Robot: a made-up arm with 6 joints.
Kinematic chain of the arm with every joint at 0, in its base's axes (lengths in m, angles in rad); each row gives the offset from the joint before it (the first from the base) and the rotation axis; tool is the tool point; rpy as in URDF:
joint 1: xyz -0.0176 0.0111 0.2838 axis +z
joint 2: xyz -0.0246 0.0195 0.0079 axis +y
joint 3: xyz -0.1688 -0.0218 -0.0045 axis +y
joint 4: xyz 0.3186 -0.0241 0.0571 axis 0.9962 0 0.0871
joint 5: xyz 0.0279 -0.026 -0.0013 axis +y
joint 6: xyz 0.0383 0.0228 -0.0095 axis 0.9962 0 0.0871
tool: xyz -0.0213 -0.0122 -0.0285 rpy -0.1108 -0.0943 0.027
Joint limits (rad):
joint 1: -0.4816..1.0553
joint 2: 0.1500..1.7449
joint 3: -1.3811..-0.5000
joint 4: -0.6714..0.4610
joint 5: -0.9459..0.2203
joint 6: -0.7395..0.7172
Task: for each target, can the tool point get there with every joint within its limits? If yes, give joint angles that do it. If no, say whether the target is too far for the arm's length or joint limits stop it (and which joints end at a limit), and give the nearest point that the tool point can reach.
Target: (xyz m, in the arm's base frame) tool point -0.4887 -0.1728 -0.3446
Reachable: no: too far | nearest point 0.0808 -0.0947 0.1206 | short by 0.739 m
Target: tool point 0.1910 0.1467 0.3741
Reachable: yes | joints 0.6774 0.8374 -0.6295 0.3393 -0.8470 0.3334
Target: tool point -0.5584 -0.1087 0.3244
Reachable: no: joint limits stop it (at a limit: joint 2, joint 3, joint 4, joint 5, joint 6) | nearest point -0.1579 -0.0200 0.6652 | short by 0.533 m
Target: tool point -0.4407 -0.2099 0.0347
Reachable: no: joint limits stop it (at a limit: joint 1, joint 2, joint 3, joint 5) | nearest point 0.0758 -0.1017 0.1310 | short by 0.536 m
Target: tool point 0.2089 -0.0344 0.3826
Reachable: yes | joints 0.0681 0.8499 -0.6710 -0.3791 -0.0031 -0.2379
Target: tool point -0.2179 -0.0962 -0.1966
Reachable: no: joint limits stop it (at a limit: joint 1, joint 2, joint 3) | nearest point 0.0842 -0.0902 0.1165 | short by 0.435 m
